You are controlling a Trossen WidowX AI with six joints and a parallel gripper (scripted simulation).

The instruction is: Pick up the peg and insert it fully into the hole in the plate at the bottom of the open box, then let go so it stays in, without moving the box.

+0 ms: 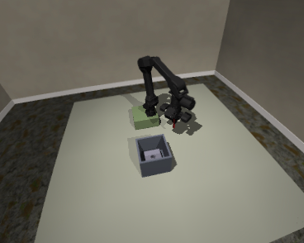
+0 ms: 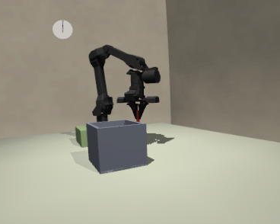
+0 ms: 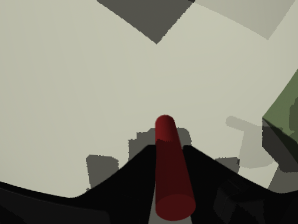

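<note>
Now: hand 140 mm short of the pale plate, 190 mm to the left of it and 110 mm above it. The rest, counted from my hand: red peg (40 mm below).
</note>
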